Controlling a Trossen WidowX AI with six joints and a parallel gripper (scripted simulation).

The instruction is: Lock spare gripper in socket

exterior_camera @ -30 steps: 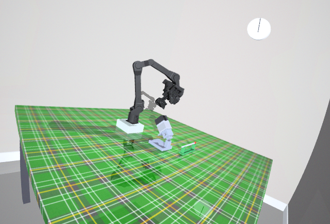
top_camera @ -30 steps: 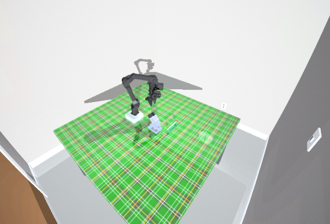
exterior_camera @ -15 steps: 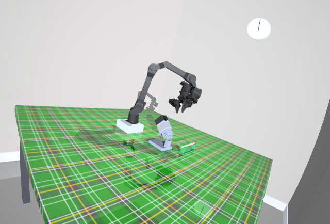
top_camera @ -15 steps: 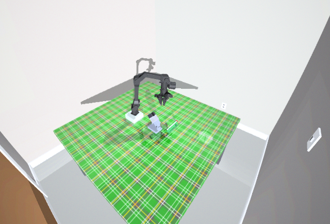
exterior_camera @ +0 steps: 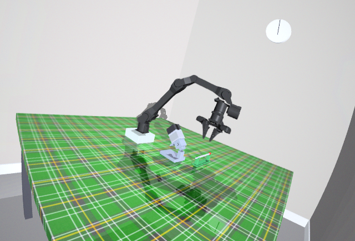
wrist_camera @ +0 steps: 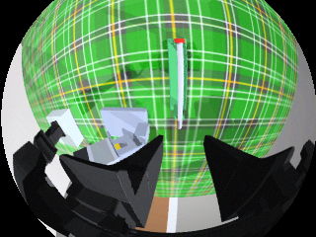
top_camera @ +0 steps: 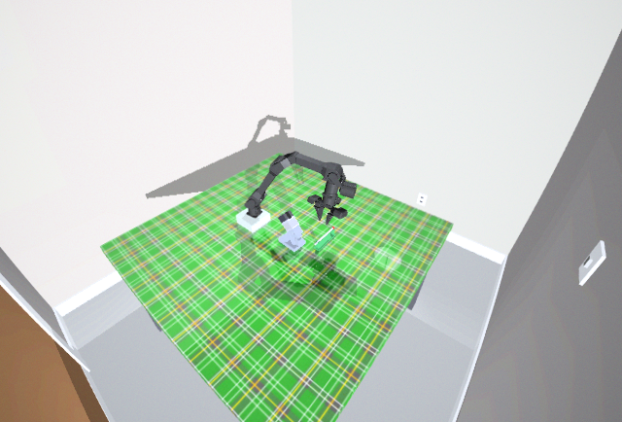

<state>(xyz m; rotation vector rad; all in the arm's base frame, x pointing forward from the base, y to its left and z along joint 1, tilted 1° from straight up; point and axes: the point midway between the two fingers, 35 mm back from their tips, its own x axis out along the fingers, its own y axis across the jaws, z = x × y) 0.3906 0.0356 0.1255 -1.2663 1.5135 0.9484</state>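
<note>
The green u-shaped cradle is 20 mm to the left of my gripper tip and 110 mm below it. The rest, counted from my gripper tip: light grey mount (110 mm behind, 70 mm to the right, 80 mm below); then spare gripper (140 mm behind, 60 mm to the right, 20 mm below).
</note>
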